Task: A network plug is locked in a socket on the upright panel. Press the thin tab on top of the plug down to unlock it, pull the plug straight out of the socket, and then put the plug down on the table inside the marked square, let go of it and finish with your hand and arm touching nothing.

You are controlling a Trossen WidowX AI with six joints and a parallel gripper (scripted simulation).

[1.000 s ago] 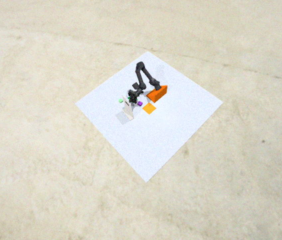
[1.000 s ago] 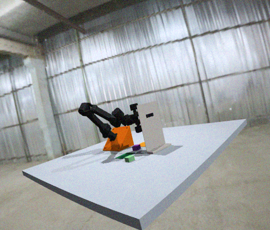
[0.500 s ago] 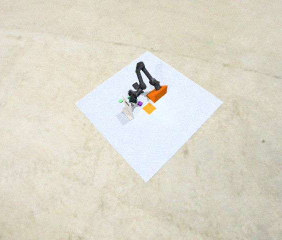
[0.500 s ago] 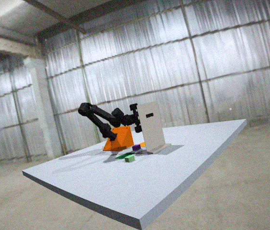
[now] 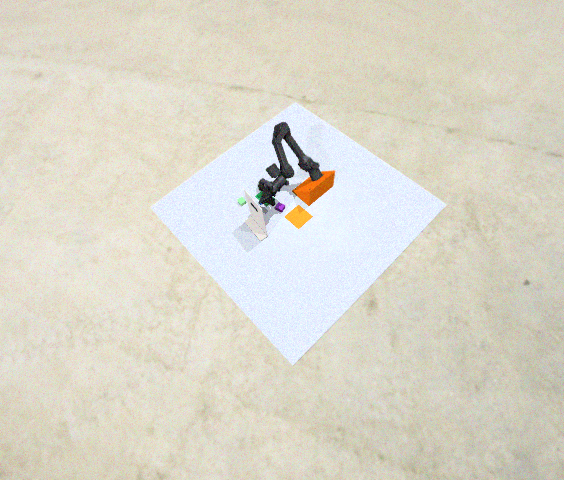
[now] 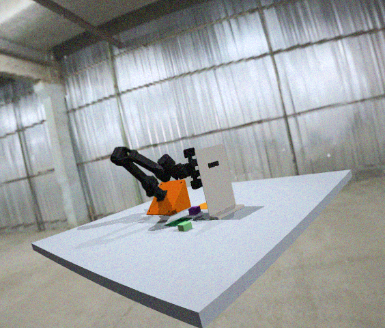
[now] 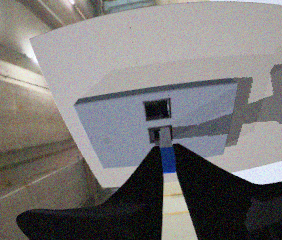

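Right now the orange square is 180 mm behind my gripper tip, 120 mm to the left of it and 220 mm below it. The rest, counted from my gripper tip: socket panel (40 mm ahead, 80 mm below); then flat green square (130 mm behind, 130 mm to the right, 220 mm below); then blue network plug (10 mm ahead).
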